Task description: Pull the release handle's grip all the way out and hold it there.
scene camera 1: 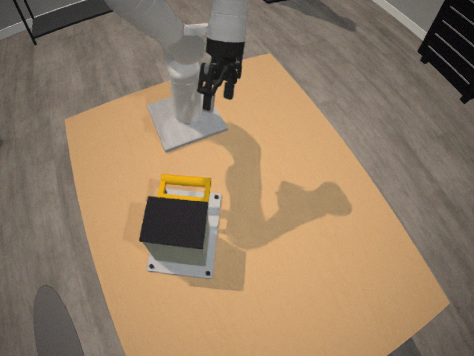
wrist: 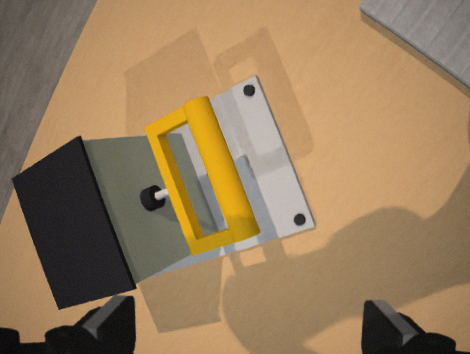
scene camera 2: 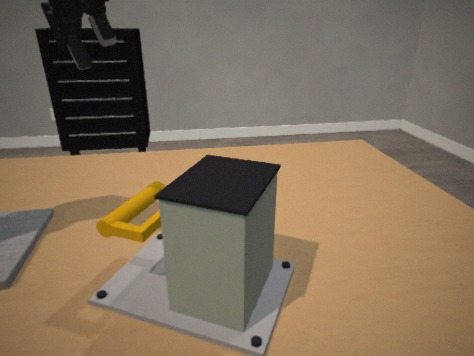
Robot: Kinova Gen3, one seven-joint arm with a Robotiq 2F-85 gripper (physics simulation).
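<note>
The release handle is a yellow rectangular loop whose thick round grip (scene camera 1: 186, 180) (scene camera 2: 131, 209) (wrist: 222, 167) lies crosswise on the side facing the robot's base. In the wrist view a short pale rod (wrist: 161, 194) joins it to a black collar (wrist: 151, 198) on the grey-green housing (scene camera 1: 177, 256) (scene camera 2: 205, 255) (wrist: 117, 200). The housing has a black top and stands on a light grey plate (scene camera 1: 214, 240) (scene camera 2: 130, 295) (wrist: 280, 175). My gripper (scene camera 1: 218, 101) (scene camera 2: 96, 55) (wrist: 248, 325) is open and empty, high above the table and apart from the handle, towards the robot's base.
The robot's grey base slab (scene camera 1: 165, 135) (scene camera 2: 20, 240) (wrist: 430, 30) lies on the tan table top (scene camera 1: 300, 280) (scene camera 2: 375, 200) (wrist: 350, 125), on the grip's side of the housing. Dark bolts stand at the plate's corners. A black drawer cabinet (scene camera 1: 450, 50) (scene camera 2: 95, 90) stands beyond the table.
</note>
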